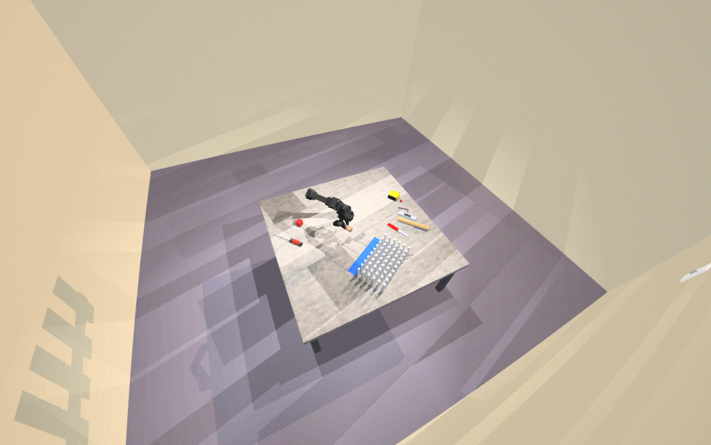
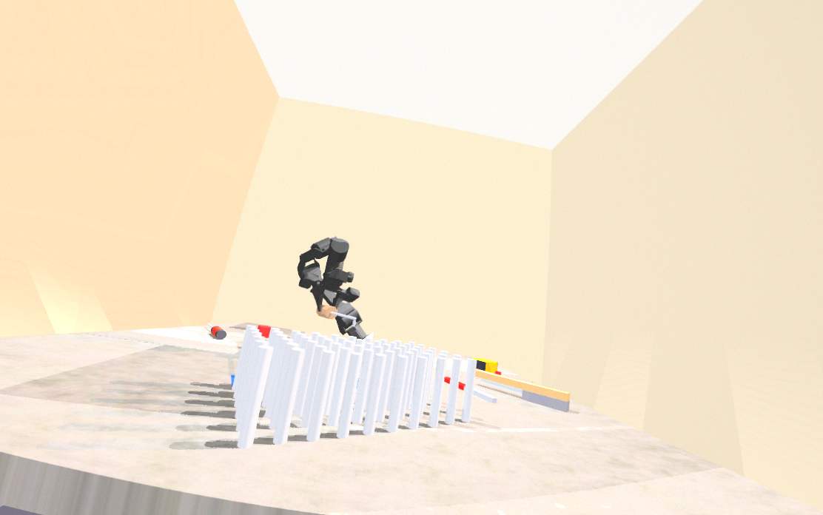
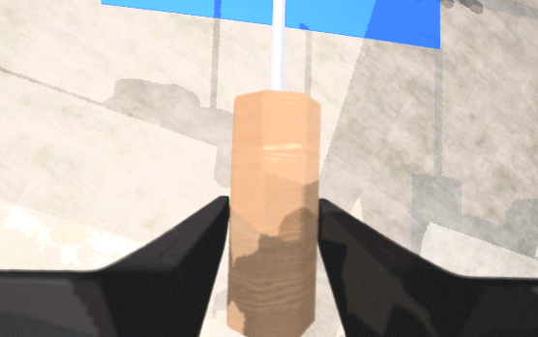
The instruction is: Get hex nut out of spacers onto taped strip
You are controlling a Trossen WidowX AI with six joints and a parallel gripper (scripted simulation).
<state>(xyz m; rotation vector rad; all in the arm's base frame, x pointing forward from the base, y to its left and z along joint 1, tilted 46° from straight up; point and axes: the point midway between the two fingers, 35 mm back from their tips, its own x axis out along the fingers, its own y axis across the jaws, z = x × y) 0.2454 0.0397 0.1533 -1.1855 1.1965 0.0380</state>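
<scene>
Right now the tool with pale metal rod is 80 mm ahead of my gripper tip and 60 mm to the left of it. The rest, counted from my gripper tip: red-handled tool 60 mm ahead, 430 mm to the left, 140 mm below; then blue taped strip 190 mm ahead, 90 mm to the left, 140 mm below; then red block 260 mm behind, 320 mm to the right, 120 mm below.
</scene>
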